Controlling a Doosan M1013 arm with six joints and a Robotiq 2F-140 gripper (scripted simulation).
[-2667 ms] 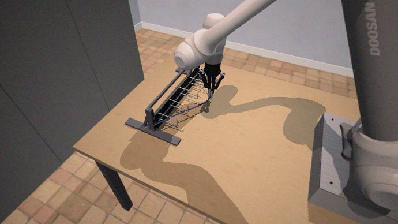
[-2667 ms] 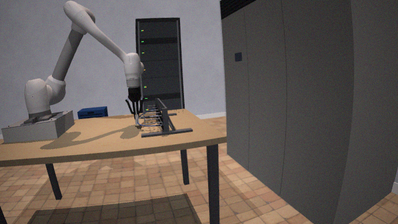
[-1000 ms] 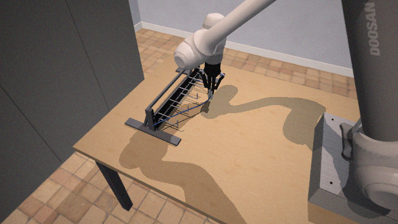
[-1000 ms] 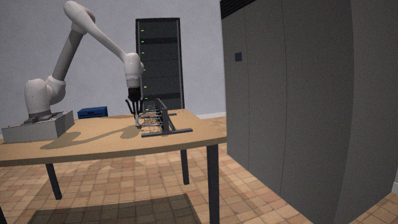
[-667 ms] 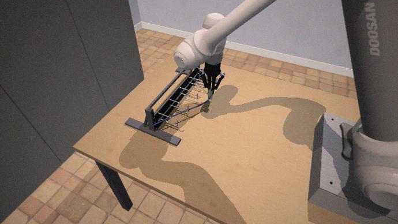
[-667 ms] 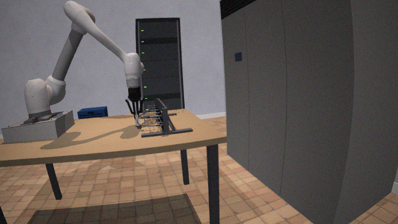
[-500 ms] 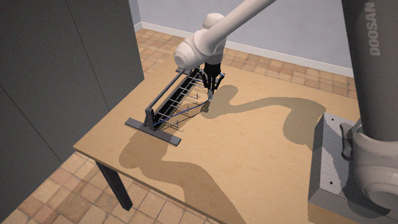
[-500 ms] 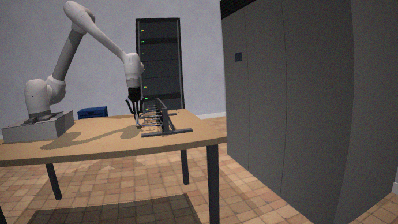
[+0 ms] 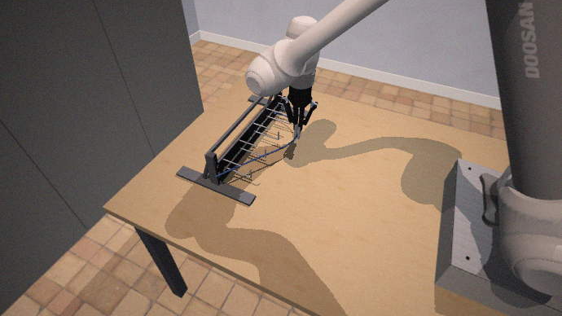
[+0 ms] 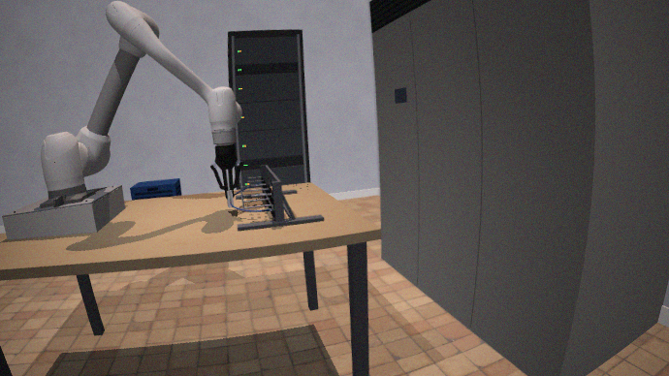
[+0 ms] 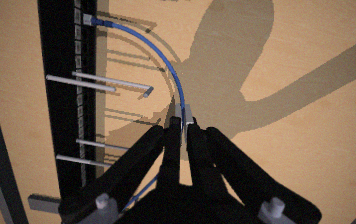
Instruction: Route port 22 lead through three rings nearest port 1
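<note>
My gripper is now 17 cm short of the rack and 6 cm to the right of it.
</note>
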